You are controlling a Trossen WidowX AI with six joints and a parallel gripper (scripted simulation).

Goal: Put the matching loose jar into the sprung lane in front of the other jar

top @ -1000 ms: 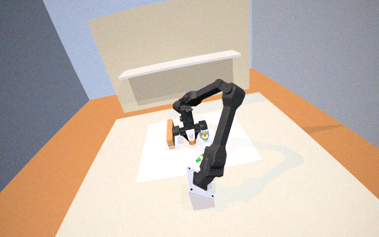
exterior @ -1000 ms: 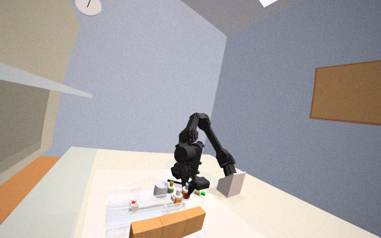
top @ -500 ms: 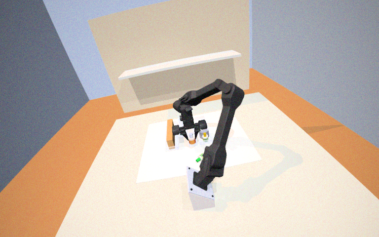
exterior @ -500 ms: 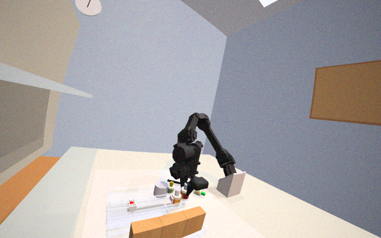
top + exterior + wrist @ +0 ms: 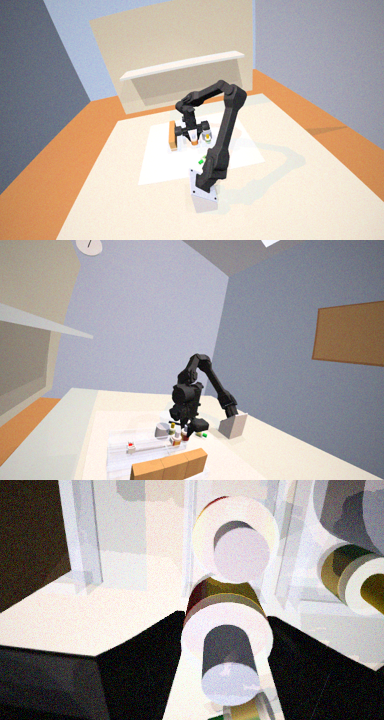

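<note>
My gripper tip is now 8 cm short of the grey cylinder, 7 cm to the left of it and 3 cm above it. From my gripper tip the other things lie so: clear sprung lane 16 cm ahead, 5 cm to the left, 4 cm below; then black rod 5 cm behind, 16 cm to the right, 5 cm below; then pusher plate 14 cm ahead, 5 cm to the left, 1 cm below.
</note>
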